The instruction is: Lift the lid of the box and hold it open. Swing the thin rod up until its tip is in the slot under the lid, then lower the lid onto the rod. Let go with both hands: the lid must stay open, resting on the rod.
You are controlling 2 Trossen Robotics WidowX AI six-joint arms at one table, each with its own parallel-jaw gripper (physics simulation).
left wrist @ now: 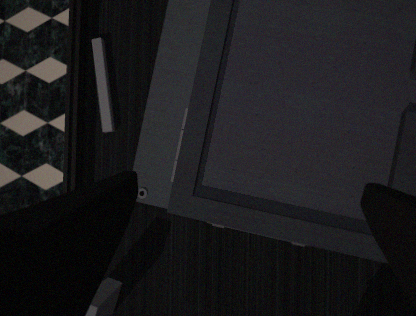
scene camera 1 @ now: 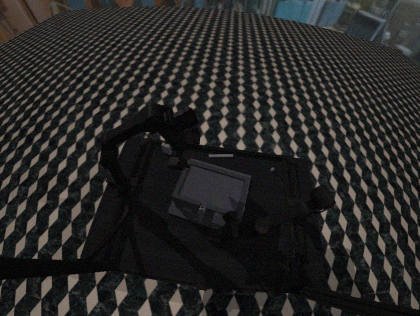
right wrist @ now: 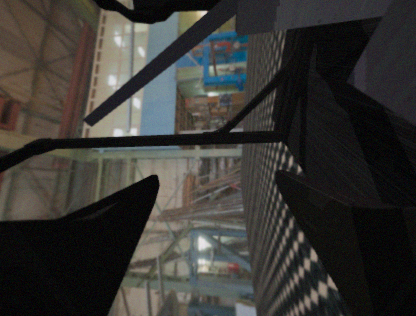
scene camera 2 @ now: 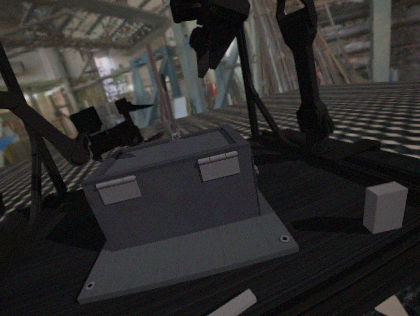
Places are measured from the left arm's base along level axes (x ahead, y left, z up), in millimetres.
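Where they show: left gripper, between the fingertips: (left wrist: 248,188) (scene camera 1: 191,157) (scene camera 2: 205,74); right gripper, between the fingertips: (scene camera 1: 205,236) (right wrist: 216,177) (scene camera 2: 159,118); left arm's base, origin of its link: (scene camera 1: 127,193) (scene camera 2: 317,149).
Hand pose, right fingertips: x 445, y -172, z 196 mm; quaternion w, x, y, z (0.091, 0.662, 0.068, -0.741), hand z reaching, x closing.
Each offset is from my right fingertips to the top centre of the thing.
The grey box (scene camera 1: 245,207) (scene camera 2: 175,205) stands on its base plate, with its lid {4 mm ahead, 217 mm left, 51 mm down} (scene camera 1: 215,186) (scene camera 2: 172,150) (left wrist: 305,115) down. The thin rod (scene camera 2: 172,120) (right wrist: 160,62) slants up from a small bracket (scene camera 1: 201,212) (scene camera 2: 175,135) on the side of the box away from the hinges; its tip is free in the air. My left gripper (scene camera 2: 207,71) (left wrist: 248,188) is open and empty, high above the lid near the hinge-side corner. My right gripper (scene camera 2: 156,120) (right wrist: 216,177) is open and empty beside the bracket side, apart from the rod. The slot under the lid is hidden.
A pale block {293 mm back, 481 mm left, 139 mm down} (scene camera 1: 166,148) (scene camera 2: 385,207) stands beside the box, near the left arm. A flat pale bar {38 mm ahead, 498 mm left, 205 mm down} (scene camera 1: 221,155) (scene camera 2: 234,304) (left wrist: 103,85) lies beyond the hinge side. A tiny light object {356 mm ahead, 441 mm left, 190 mm down} (scene camera 1: 272,169) lies to the right in scene camera 1.
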